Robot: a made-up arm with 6 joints.
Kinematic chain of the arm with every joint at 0, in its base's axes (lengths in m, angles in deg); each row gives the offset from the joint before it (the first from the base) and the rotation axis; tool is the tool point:
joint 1: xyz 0 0 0.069 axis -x
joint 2: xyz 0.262 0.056 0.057 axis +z
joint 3: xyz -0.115 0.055 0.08 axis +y
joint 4: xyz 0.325 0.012 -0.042 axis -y
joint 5: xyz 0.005 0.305 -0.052 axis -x
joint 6: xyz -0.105 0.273 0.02 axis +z
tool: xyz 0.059 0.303 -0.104
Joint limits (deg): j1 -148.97..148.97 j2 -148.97..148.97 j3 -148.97..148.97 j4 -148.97..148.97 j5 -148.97..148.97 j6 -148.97..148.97
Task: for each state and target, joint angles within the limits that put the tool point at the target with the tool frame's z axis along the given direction. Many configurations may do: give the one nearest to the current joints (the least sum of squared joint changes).
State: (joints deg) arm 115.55 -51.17 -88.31 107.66 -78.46 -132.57
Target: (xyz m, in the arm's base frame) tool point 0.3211 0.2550 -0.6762 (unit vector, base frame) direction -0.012 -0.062 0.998
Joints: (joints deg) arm 104.21 -53.53 -137.73 110.36 -35.15 -148.97
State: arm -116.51 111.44 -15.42 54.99 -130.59 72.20
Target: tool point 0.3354 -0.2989 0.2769 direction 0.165 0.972 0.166
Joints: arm -69.05 148.84 3.15 11.12 -148.97 32.50
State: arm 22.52 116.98 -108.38 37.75 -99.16 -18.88
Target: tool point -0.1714 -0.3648 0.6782 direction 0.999 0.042 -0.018
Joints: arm 14.61 101.31 -77.88 14.70 -81.28 -22.90
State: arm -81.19 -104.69 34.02 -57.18 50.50 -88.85
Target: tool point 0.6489 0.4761 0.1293 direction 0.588 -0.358 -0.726
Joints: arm -42.81 -75.63 62.94 -45.29 22.45 -107.11
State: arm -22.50 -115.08 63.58 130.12 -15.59 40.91
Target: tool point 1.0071 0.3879 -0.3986 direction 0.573 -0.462 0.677
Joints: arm -41.66 -126.72 88.42 116.12 23.36 90.03
